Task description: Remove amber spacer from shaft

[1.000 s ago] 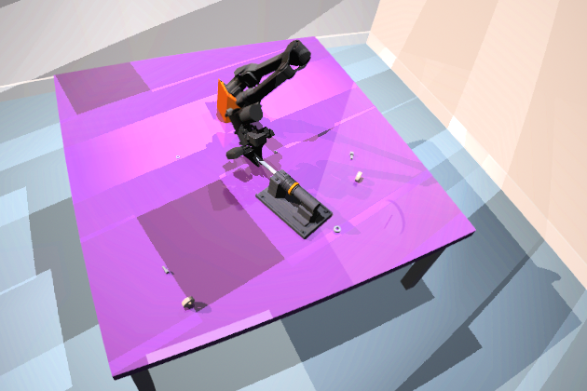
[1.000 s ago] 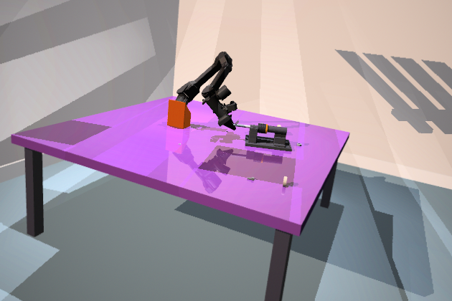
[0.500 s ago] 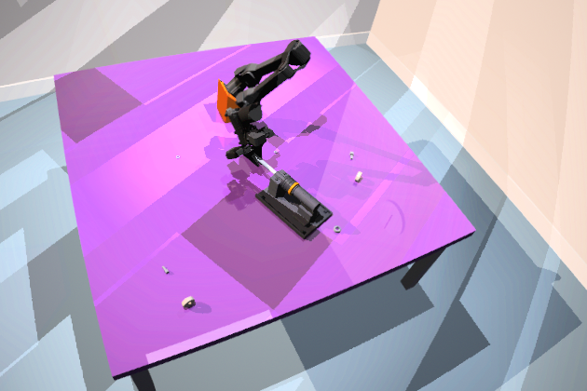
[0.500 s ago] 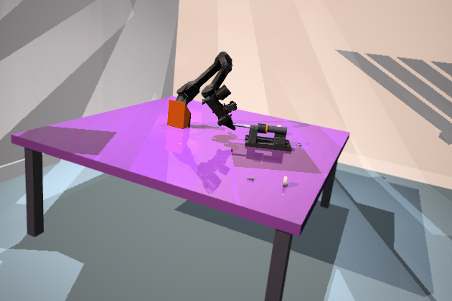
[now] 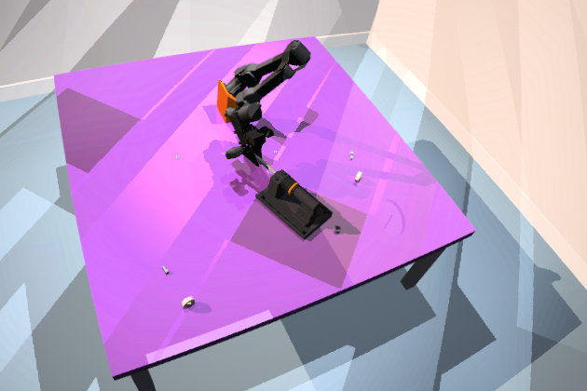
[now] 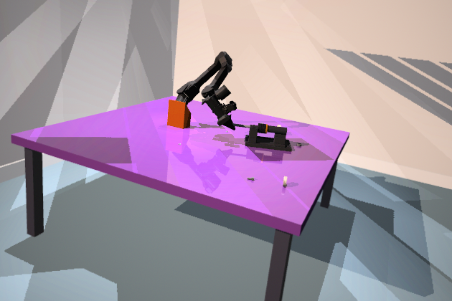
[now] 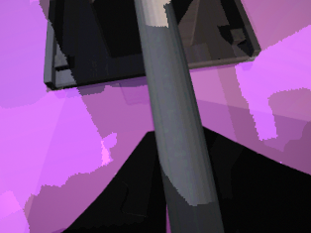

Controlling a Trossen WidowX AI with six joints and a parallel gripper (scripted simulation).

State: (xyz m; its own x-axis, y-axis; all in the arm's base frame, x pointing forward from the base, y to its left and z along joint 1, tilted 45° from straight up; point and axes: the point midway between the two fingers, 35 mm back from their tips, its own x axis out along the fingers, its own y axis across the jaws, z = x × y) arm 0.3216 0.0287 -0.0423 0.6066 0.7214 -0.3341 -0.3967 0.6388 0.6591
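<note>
Right now my gripper tip is 5 cm short of the silver shaft, 2 cm to the right of it and 2 cm below it. Round my gripper tip: screw: 40 cm to the right, 27 cm ahead, 5 cm below; then black fixture: 17 cm ahead, 7 cm to the left, 1 cm below; then amber spacer: 14 cm ahead, 6 cm to the left, 2 cm above.
</note>
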